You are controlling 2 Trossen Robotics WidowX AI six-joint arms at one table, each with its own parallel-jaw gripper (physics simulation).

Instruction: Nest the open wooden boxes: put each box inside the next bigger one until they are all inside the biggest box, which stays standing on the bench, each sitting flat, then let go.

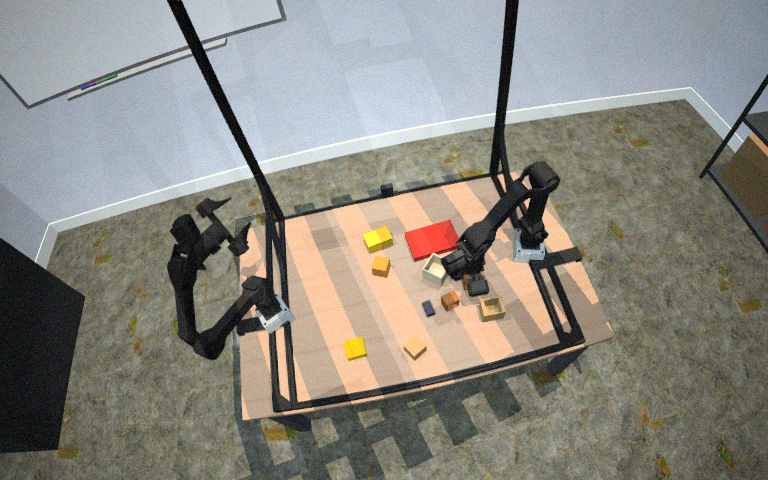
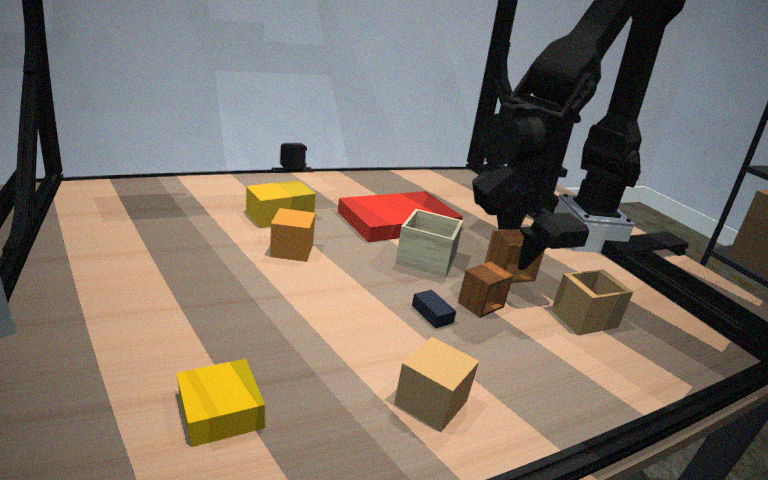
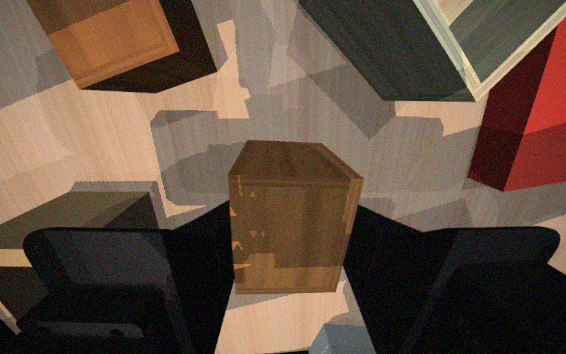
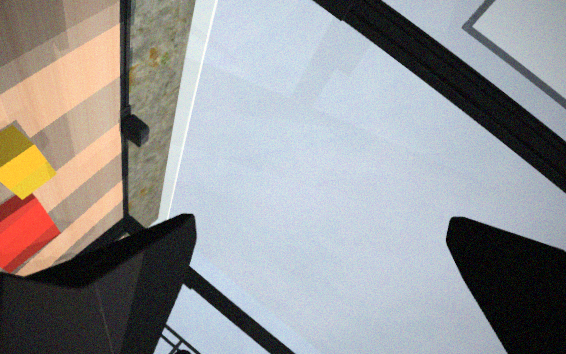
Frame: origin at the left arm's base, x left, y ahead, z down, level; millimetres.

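Seen in the pictures: left gripper, fingertip midpoint: (image 1: 471, 279) (image 2: 512, 260) (image 3: 287, 199); right gripper, fingertip midpoint: (image 1: 240, 210) (image 4: 322, 228); left arm's base, link origin: (image 1: 530, 241) (image 2: 596, 208); right arm's base, link origin: (image 1: 271, 309).
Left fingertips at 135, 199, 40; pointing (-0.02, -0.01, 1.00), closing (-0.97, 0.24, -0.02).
Note:
Offsets run from my left fingertips to a thing's top centre, as dx, dy, dz.
My left gripper (image 1: 476, 285) (image 2: 526, 244) (image 3: 287, 199) is low over the bench, shut on a small brown wooden box @[+2, +0, -38] (image 1: 468, 280) (image 2: 505, 248) (image 3: 292, 211) that stands on the bench. A second brown box @[+84, +67, -26] (image 1: 450, 300) (image 2: 484, 288) (image 3: 134, 35) lies tipped beside it. A pale green open box @[-26, +117, -36] (image 1: 434, 269) (image 2: 429, 242) (image 3: 444, 29) stands behind, and an olive open box @[+108, -69, -34] (image 1: 492, 309) (image 2: 592, 300) (image 3: 125, 207) stands to the right. My right gripper (image 1: 230, 221) (image 4: 322, 228) is open and empty, raised off the bench's left edge.
A red slab @[-153, +140, -4] (image 1: 432, 239) (image 2: 392, 211), two yellow blocks @[-137, +333, -24] (image 1: 377, 238) @[+267, +349, -7] (image 1: 354, 348), an orange block @[-27, +306, -29] (image 1: 380, 266), a navy block @[+108, +135, +4] (image 1: 428, 308) (image 2: 434, 309) and a tan block @[+249, +163, -29] (image 1: 414, 347) (image 2: 435, 381) lie about the bench. Black frame posts (image 1: 498, 119) rise at the corners.

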